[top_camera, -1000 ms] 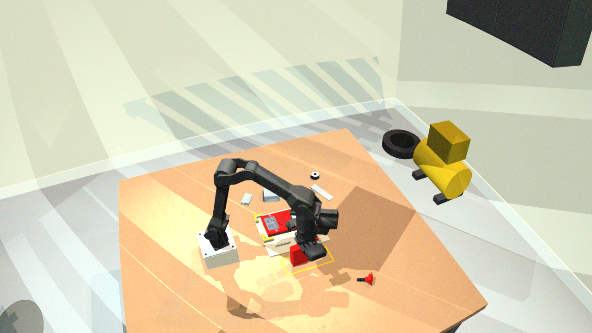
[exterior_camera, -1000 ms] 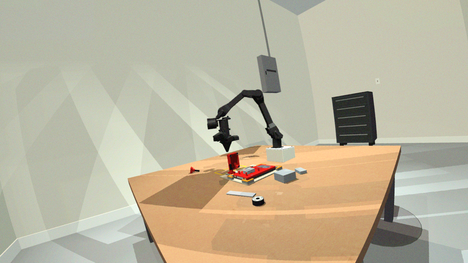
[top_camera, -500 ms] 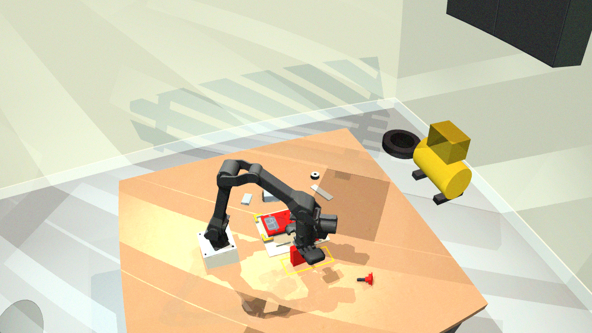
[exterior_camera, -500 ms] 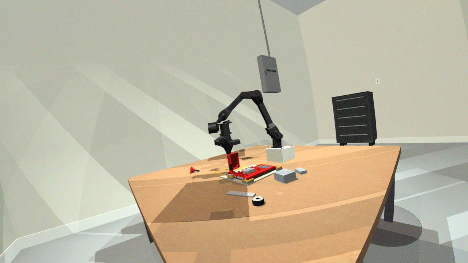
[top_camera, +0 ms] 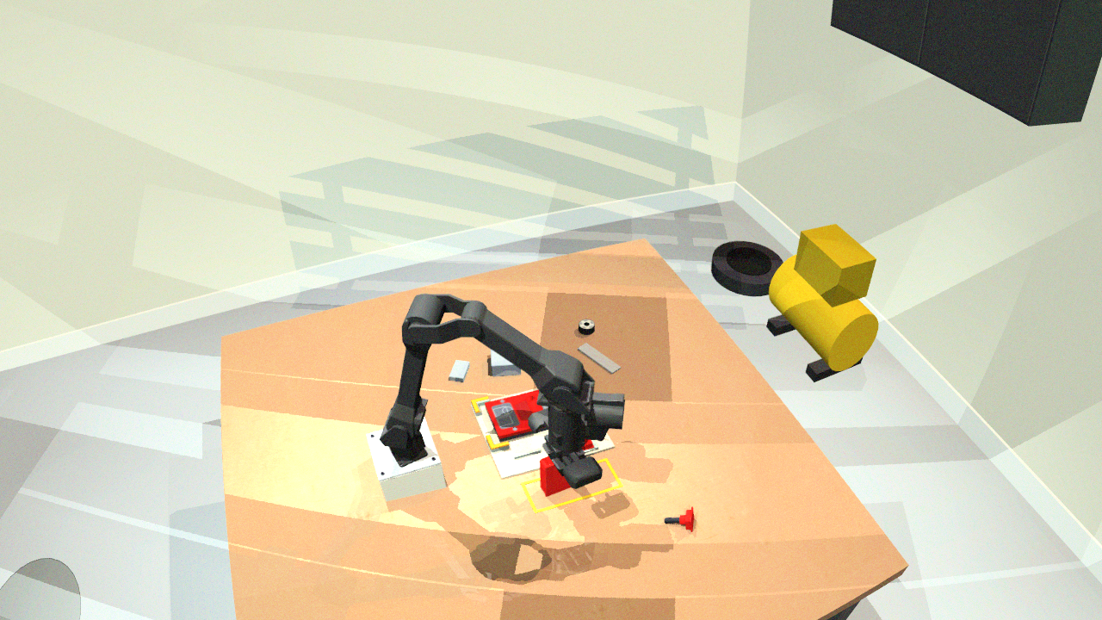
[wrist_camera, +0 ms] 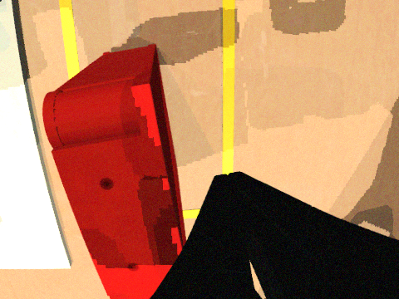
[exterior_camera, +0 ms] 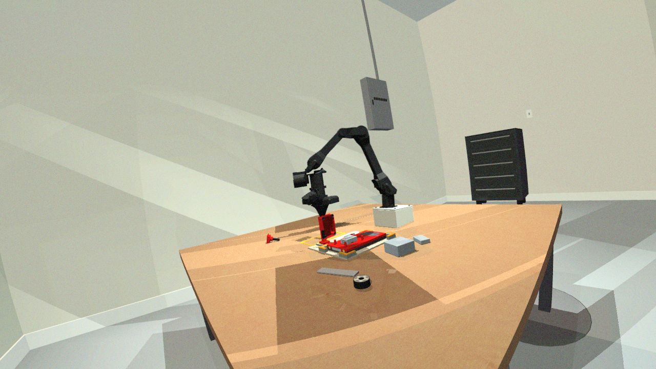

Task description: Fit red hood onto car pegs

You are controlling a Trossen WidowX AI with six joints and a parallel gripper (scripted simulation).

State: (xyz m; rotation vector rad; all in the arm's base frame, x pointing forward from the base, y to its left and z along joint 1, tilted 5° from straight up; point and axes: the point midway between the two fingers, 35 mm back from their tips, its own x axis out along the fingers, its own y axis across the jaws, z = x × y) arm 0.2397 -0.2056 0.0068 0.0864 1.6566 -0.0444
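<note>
The red hood lies 10 mm ahead of my gripper tip, 30 mm to the left of it and 30 mm below it. From my gripper tip the other things lie so: grey flat bar: 300 mm ahead, 310 mm to the left, 70 mm below; white jig: 70 mm ahead, 210 mm to the left, 60 mm below; grey engine block: 110 mm ahead, 230 mm to the left, 50 mm below.
</note>
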